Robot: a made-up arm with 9 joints. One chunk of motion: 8 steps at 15 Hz.
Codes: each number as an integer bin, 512 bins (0 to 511) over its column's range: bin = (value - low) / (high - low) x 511, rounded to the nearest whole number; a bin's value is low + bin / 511 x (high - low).
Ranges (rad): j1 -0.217..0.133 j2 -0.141..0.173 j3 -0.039..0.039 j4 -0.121..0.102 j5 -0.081..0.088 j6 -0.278..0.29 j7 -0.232..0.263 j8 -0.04..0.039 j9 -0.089..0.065
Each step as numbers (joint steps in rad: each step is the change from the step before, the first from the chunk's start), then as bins.
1 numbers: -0.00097 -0.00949 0.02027 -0.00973 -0.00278 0.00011 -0.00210 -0.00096 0.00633
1 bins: 315 214 388 255 237 250 237 253 316
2 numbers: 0.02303 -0.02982 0.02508 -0.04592 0.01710 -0.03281 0.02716 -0.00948 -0.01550
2 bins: 350 181 420 172 297 221 268 197 244
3 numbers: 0.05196 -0.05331 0.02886 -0.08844 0.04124 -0.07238 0.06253 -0.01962 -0.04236
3 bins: 393 143 445 75 370 185 304 132 155
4 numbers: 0.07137 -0.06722 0.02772 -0.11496 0.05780 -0.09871 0.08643 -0.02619 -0.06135
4 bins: 421 120 437 14 420 161 329 89 92
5 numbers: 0.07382 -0.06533 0.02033 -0.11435 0.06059 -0.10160 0.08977 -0.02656 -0.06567
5 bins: 425 123 389 15 428 159 332 87 77
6 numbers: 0.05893 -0.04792 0.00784 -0.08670 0.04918 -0.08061 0.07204 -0.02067 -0.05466
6 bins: 403 151 307 79 394 178 314 125 114
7 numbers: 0.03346 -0.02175 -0.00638 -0.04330 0.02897 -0.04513 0.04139 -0.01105 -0.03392
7 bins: 366 194 214 178 333 210 282 187 183
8 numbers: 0.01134 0.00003 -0.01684 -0.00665 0.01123 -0.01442 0.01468 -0.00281 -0.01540
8 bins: 333 230 145 262 279 237 255 241 244
